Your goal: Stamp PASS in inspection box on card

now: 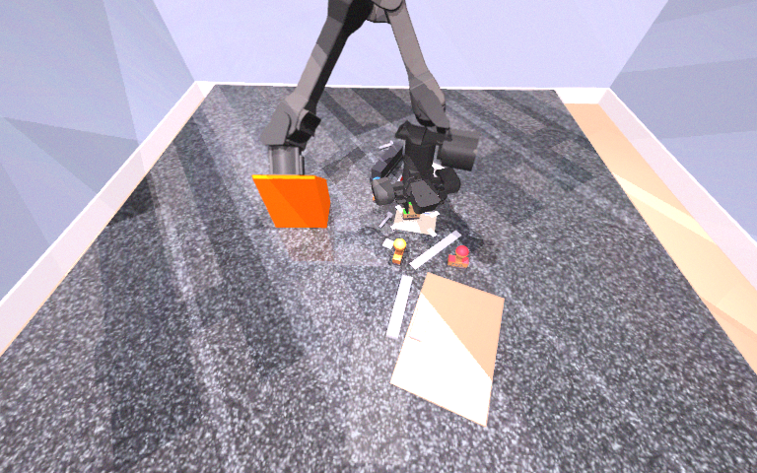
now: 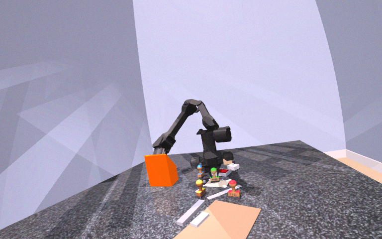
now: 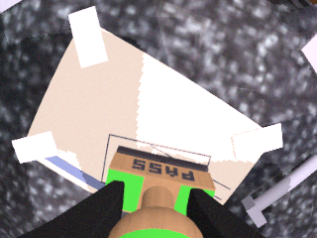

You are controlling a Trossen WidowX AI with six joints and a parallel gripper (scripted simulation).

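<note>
My gripper tip is now 3 cm above the white card, 1 cm to the left of it and 1 cm short of it. Round my gripper tip: red ink pad 10 cm to the left, 2 cm below, 2 cm ahead; then blue-knobbed stamp 8 cm to the left, 8 cm behind, 1 cm below; then green stamp right at my gripper tip.
</note>
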